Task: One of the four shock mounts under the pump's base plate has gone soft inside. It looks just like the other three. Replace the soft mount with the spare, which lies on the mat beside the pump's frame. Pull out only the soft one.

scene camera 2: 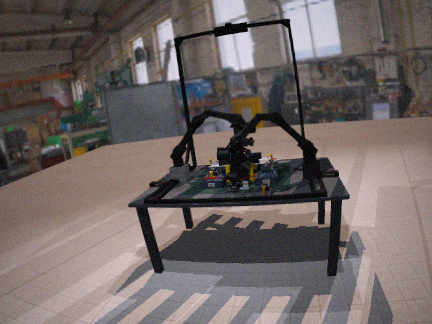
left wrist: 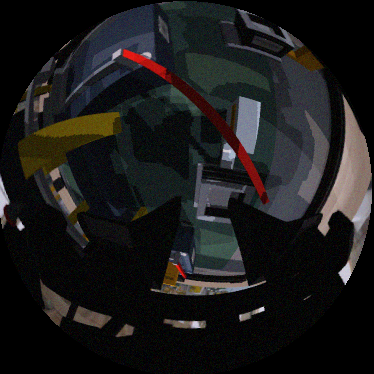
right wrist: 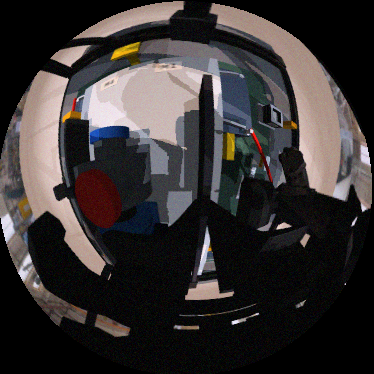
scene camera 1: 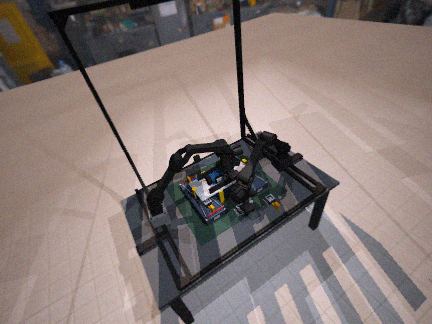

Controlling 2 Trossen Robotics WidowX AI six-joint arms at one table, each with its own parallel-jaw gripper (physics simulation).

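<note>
The pump (right wrist: 125, 172) (scene camera 1: 215, 176), dark grey with a red disc and blue cap, sits on its pale base plate (right wrist: 145, 95) (scene camera 1: 202, 190). The mounts under the plate cannot be made out. My right gripper (right wrist: 201, 203) is shut on a dark upright bar (right wrist: 206, 125) at the plate's side. My left gripper (left wrist: 204, 201) is open and empty, low over the green mat (left wrist: 217, 255), beside the frame. A grey square piece with a dark opening (left wrist: 200, 192) lies just beyond its fingertips and is partly covered by one finger. Whether that piece is the spare mount, I cannot tell.
The frame's blue-grey rail (left wrist: 135, 32) (right wrist: 235, 97) and a yellow post (left wrist: 75, 140) (right wrist: 230, 146) stand beside my left gripper. A red strip (left wrist: 210, 115) (right wrist: 261, 152) crosses the view. A pale block (left wrist: 248, 125) and a square holder (left wrist: 265, 37) (right wrist: 273, 115) with an orange tag (left wrist: 307, 58) lie farther out.
</note>
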